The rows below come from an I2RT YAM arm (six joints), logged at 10 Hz.
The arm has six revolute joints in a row. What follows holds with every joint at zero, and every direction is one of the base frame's.
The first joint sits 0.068 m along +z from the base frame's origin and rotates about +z.
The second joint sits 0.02 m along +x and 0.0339 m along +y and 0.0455 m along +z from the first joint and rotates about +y.
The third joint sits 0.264 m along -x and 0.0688 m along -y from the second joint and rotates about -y.
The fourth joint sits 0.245 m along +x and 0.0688 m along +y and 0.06 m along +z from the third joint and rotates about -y.
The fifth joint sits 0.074 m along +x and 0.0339 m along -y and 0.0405 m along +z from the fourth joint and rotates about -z.
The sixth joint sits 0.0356 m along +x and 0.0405 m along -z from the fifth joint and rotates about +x.
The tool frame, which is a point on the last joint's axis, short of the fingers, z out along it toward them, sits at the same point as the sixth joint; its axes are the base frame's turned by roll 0, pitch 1.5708 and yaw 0 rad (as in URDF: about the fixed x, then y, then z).
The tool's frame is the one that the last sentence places.
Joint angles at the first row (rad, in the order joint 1, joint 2, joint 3, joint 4, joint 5, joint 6):
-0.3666, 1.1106, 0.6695, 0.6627, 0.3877, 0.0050
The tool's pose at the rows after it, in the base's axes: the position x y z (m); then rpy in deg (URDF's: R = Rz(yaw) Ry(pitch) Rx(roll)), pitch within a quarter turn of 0, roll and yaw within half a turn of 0:
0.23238 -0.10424 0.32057 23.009 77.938 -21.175
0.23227 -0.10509 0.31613 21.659 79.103 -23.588
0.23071 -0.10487 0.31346 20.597 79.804 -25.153
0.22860 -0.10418 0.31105 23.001 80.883 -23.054
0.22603 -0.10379 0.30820 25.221 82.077 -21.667
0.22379 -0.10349 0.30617 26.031 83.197 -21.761
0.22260 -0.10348 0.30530 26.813 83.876 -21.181
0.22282 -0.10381 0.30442 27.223 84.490 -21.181
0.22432 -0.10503 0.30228 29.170 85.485 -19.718
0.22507 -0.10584 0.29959 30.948 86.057 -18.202
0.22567 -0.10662 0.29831 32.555 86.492 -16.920
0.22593 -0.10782 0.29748 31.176 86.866 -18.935
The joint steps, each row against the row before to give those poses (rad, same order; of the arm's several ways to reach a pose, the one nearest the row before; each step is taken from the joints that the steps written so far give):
0.0000, 0.0015, -0.0051, -0.0042, 0.0168, -0.0057
-0.0012, 0.0031, -0.0090, -0.0050, 0.0166, -0.0084
-0.0003, -0.0060, -0.0094, -0.0071, 0.0081, -0.0047
0.0003, -0.0120, -0.0067, -0.0269, 0.0064, 0.0078
-0.0004, -0.0124, -0.0081, -0.0270, 0.0145, 0.0045
-0.0001, -0.0108, -0.0051, -0.0252, 0.0157, 0.0000
-0.0014, -0.0063, -0.0013, -0.0176, 0.0022, 0.0015
0.0000, 0.0013, 0.0017, -0.0111, 0.0071, 0.0000
-0.0015, 0.0090, 0.0037, -0.0132, 0.0070, 0.0024
-0.0016, 0.0063, -0.0031, -0.0015, 0.0031, 0.0019
-0.0015, 0.0048, 0.0007, -0.0042, 0.0042, 0.0012
-0.0031, 0.0043, 0.0011, -0.0020, 0.0079, -0.0026

